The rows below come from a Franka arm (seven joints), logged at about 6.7 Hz.
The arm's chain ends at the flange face. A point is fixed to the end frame.
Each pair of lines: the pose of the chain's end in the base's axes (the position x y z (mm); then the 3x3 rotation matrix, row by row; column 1 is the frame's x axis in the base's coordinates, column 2 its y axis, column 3 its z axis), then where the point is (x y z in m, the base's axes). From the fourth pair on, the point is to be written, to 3 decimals.
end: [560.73 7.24 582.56], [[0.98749 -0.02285 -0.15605], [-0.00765 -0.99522 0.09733], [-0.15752 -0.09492 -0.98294]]
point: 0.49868 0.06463 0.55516
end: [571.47 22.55 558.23], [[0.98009 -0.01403 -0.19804], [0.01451 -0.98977 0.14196], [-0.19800 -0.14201 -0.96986]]
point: 0.50760 0.08026 0.53621
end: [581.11 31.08 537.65], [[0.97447 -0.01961 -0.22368], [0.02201 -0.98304 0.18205], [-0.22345 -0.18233 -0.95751]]
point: 0.51678 0.08970 0.51975
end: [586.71 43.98 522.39], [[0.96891 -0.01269 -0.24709], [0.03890 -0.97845 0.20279], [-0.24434 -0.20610 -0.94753]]
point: 0.521 0.102 0.507
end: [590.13 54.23 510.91], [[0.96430 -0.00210 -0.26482], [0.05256 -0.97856 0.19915], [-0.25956 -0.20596 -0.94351]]
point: 0.524 0.112 0.497
